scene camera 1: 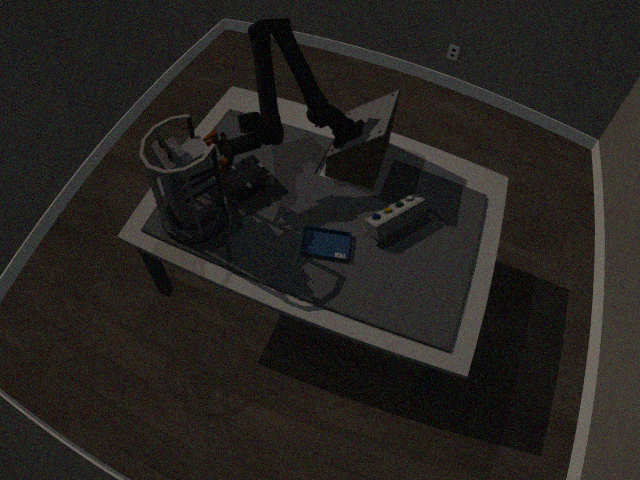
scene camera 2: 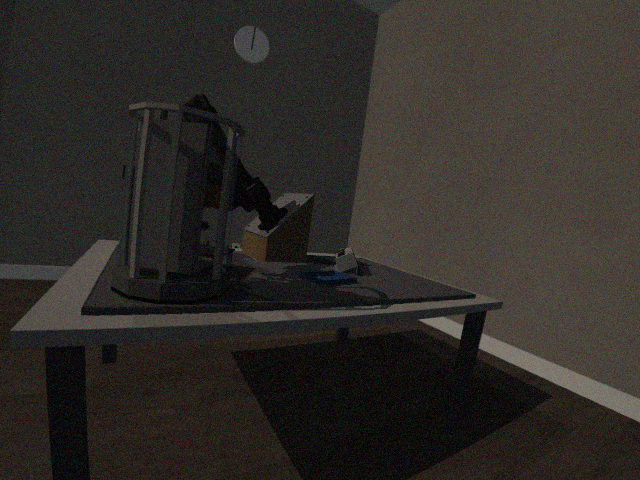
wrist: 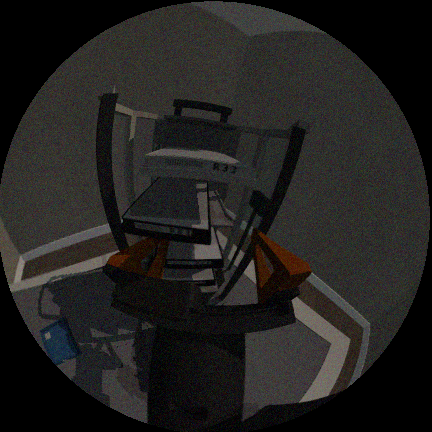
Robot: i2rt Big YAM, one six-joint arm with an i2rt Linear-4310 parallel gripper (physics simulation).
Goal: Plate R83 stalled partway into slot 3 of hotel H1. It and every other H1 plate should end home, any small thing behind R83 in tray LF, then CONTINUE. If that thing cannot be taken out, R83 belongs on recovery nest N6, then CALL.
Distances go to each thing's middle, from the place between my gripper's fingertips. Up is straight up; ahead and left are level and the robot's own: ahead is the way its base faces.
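Tall round slotted rack [wrist: 123, 136]: 70 mm ahead of my hand, 30 mm to the right of it, 40 mm below it. Blue plate [scene camera 1: 315, 241]: far to the left of my hand, a little ahead of it, a fair way below it. Going by their middles, of the things named here the tall round slotted rack is the nearest to my hand.
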